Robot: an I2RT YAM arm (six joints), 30 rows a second.
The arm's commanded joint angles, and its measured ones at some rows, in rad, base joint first. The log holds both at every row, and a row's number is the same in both.
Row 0, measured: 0.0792 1.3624 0.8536 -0.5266 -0.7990 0.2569
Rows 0 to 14, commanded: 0.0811 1.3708 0.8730 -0.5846 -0.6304 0.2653; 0.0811 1.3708 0.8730 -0.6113 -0.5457 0.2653; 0.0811 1.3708 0.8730 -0.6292 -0.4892 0.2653; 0.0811 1.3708 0.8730 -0.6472 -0.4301 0.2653; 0.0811 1.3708 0.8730 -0.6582 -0.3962 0.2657; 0.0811 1.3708 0.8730 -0.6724 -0.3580 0.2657; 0.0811 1.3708 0.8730 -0.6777 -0.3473 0.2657; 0.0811 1.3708 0.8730 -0.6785 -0.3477 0.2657; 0.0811 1.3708 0.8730 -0.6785 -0.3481 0.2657; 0.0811 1.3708 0.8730 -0.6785 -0.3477 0.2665; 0.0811 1.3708 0.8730 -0.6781 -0.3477 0.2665; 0.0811 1.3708 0.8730 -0.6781 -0.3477 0.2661; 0.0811 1.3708 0.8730 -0.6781 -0.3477 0.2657; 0.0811 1.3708 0.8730 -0.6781 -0.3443 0.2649; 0.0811 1.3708 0.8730 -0.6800 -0.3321 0.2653
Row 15, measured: 0.0792 1.3636 0.8539 -0.6773 -0.3729 0.2649
